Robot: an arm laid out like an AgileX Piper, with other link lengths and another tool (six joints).
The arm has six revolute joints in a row. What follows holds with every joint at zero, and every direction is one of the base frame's.
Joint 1 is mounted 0.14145 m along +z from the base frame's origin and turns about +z.
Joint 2 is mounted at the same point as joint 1 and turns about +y.
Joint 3 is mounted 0.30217 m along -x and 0.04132 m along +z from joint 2 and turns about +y.
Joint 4 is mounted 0.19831 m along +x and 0.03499 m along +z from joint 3 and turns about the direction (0.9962, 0, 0.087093).
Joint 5 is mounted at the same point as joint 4 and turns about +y.
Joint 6 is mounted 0.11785 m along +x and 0.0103 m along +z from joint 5 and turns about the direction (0.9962, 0, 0.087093).
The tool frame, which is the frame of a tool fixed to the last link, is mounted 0.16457 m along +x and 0.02 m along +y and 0.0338 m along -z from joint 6; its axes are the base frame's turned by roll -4.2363, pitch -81.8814 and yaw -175.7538 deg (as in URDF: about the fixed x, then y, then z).
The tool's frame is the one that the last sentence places.
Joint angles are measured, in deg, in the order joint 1, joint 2, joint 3, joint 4, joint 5, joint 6. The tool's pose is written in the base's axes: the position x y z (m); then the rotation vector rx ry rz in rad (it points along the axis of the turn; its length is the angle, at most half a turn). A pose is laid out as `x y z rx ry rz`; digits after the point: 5 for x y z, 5 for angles.
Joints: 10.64 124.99 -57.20 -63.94 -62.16 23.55
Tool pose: 0.39970 0.30223 0.08143 -1.67499 -1.09623 -1.40269
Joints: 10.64 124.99 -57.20 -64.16 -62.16 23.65
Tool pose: 0.39883 0.30238 0.08107 -1.67406 -1.09852 -1.39928
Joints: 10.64 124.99 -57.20 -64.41 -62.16 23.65
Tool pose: 0.39792 0.30251 0.08062 -1.67227 -1.10312 -1.39655
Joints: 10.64 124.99 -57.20 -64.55 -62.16 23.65
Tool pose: 0.39741 0.30257 0.08037 -1.67126 -1.10570 -1.39502
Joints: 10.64 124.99 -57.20 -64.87 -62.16 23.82
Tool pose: 0.39612 0.30279 0.07985 -1.67007 -1.10860 -1.38979
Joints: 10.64 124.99 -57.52 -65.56 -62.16 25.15
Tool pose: 0.39420 0.30392 0.08036 -1.67034 -1.10018 -1.37437
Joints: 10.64 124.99 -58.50 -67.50 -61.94 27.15
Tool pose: 0.39078 0.30571 0.08054 -1.66376 -1.10909 -1.34904
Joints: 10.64 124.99 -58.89 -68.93 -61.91 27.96
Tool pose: 0.38698 0.30658 0.07952 -1.65622 -1.12433 -1.33177
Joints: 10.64 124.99 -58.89 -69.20 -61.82 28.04
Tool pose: 0.38608 0.30643 0.07867 -1.65669 -1.12839 -1.32761
